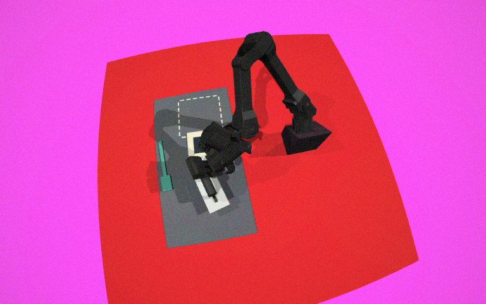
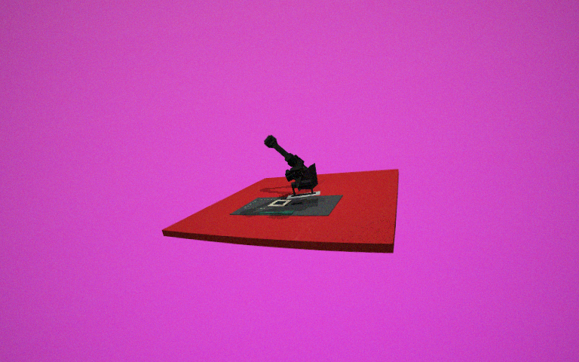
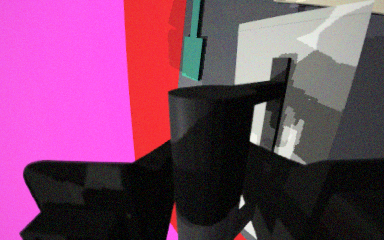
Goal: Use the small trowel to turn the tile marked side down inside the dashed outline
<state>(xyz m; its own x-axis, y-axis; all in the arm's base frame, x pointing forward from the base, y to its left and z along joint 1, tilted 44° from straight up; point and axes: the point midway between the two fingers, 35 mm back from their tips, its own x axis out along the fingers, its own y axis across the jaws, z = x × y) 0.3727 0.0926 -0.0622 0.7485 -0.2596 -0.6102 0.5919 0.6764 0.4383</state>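
My gripper tip is 10 cm to the left of the grey mat and 12 cm above it. Round my gripper tip: teal trowel: 14 cm ahead, 7 cm to the right, 9 cm below; then tile: 2 cm behind, 16 cm to the right, 9 cm below.
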